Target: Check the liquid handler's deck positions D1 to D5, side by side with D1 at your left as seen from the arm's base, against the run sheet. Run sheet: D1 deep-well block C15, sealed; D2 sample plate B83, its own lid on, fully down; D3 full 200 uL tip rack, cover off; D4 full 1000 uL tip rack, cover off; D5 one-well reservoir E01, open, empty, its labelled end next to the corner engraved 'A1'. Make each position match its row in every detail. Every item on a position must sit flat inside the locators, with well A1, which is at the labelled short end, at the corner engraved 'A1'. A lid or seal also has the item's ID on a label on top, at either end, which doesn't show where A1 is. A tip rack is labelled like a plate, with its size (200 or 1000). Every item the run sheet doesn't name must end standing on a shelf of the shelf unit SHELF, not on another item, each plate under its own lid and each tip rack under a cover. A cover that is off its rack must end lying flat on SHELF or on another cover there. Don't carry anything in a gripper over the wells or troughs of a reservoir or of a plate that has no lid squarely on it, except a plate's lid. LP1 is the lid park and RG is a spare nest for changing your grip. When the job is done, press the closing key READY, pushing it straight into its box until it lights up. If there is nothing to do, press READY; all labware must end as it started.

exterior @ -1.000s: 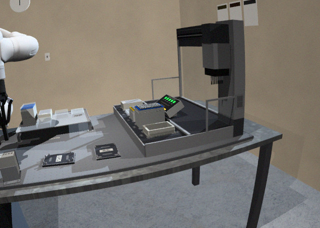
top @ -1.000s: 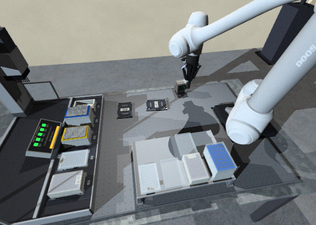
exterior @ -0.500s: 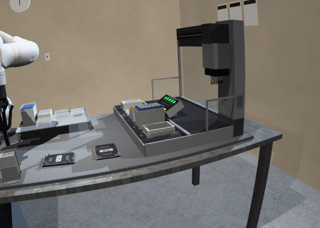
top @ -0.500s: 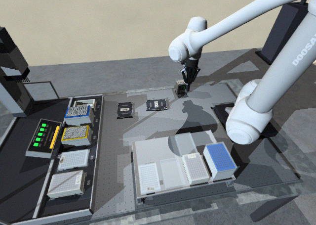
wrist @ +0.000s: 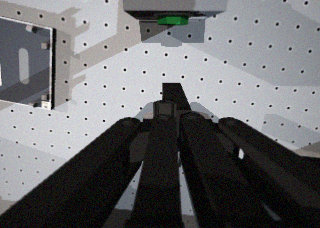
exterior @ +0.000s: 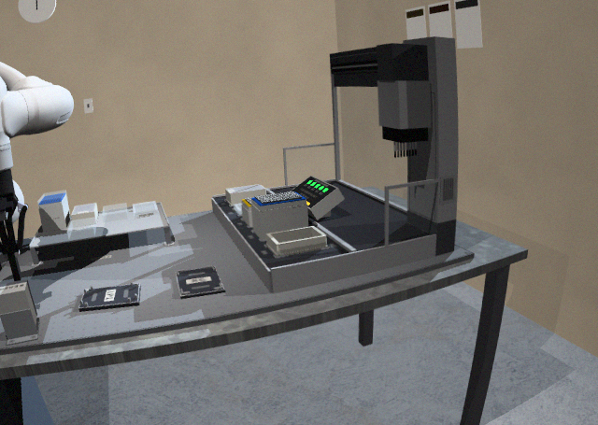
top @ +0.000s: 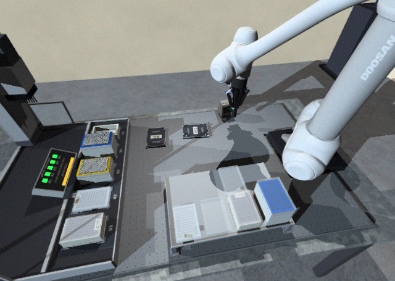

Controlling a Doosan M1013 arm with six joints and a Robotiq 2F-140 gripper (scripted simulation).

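Now: the green key 10 mm ahead of my hand, 60 mm to the right of it and 40 mm below it. The rest, counted from my hand: clear cover 220 mm ahead, 540 mm to the left, 40 mm below; then one-well reservoir 680 mm ahead, 20 mm to the left, 50 mm below; then shelf unit 170 mm ahead, 470 mm to the left, 60 mm below.
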